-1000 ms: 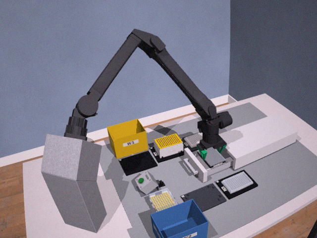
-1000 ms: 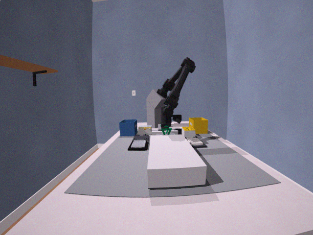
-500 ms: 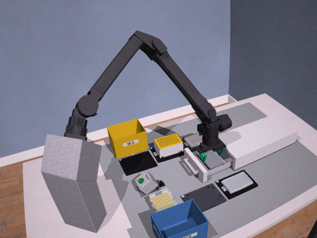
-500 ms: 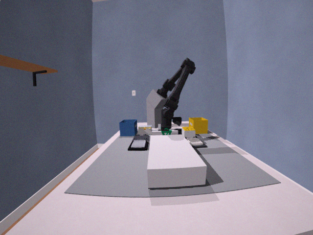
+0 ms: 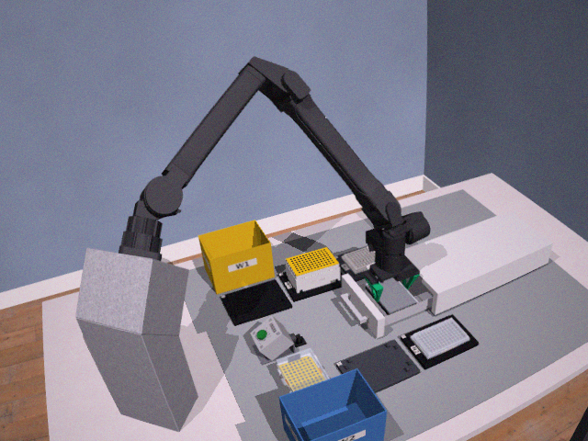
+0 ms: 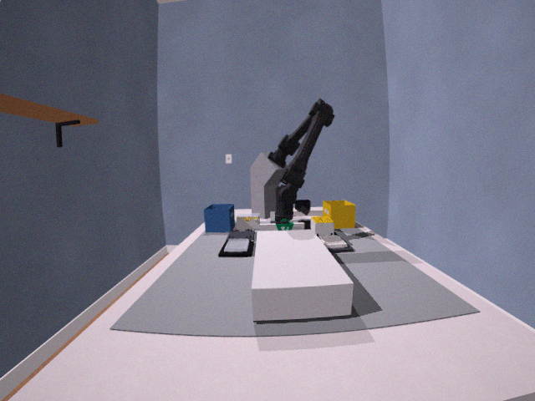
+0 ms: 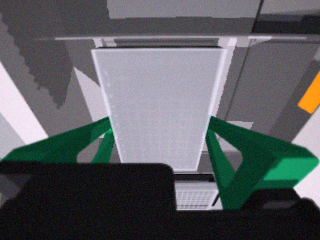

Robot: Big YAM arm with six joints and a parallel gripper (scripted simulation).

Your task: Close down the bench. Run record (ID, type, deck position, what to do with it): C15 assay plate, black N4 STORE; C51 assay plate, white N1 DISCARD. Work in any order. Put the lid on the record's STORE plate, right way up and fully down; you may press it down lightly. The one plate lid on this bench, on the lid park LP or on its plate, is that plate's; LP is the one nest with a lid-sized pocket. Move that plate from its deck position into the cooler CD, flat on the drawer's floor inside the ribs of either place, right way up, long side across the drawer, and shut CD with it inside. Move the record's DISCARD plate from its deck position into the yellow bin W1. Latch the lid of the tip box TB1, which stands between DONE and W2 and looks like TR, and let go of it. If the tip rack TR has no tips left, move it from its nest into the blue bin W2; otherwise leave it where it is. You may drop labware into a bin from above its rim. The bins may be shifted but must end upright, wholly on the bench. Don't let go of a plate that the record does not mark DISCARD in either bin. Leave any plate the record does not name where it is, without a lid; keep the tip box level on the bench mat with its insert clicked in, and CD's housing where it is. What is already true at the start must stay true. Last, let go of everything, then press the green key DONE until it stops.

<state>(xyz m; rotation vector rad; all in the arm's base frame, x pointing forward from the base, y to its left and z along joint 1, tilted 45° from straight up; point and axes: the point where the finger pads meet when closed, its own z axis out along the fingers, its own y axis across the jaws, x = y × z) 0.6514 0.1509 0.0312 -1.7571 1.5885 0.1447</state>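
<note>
My gripper is now right at the clear plate lid. Also, from my hand: black plate right at my hand; then white cooler CD 160 mm ahead, 40 mm to the left, 10 mm below; then cooler drawer 40 mm ahead, 20 mm below, 10 mm to the left.
</note>
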